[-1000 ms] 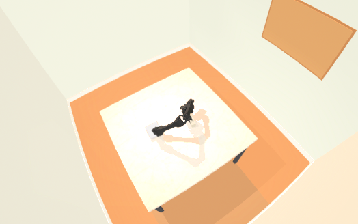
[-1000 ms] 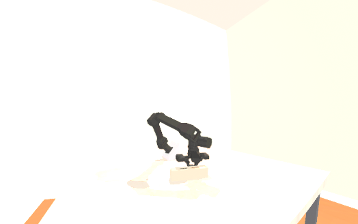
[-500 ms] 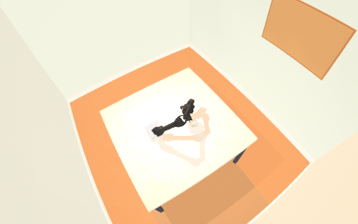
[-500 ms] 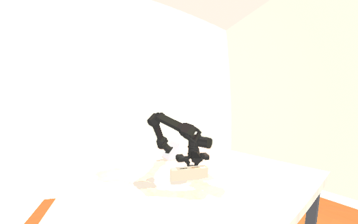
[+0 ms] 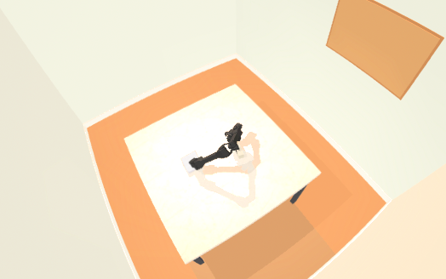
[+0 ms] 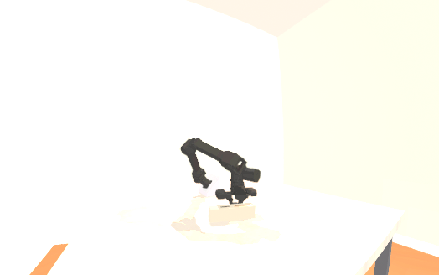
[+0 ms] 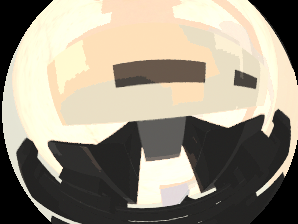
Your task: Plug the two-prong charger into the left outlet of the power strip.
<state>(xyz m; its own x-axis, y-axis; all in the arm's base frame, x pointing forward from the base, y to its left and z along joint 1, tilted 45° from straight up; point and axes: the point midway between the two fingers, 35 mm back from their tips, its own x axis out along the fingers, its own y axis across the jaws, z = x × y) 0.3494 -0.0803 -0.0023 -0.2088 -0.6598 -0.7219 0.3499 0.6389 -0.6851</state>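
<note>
The two-prong charger is 1 cm to the right of my gripper tip, 1 cm ahead of it and 1 cm above it.
</note>
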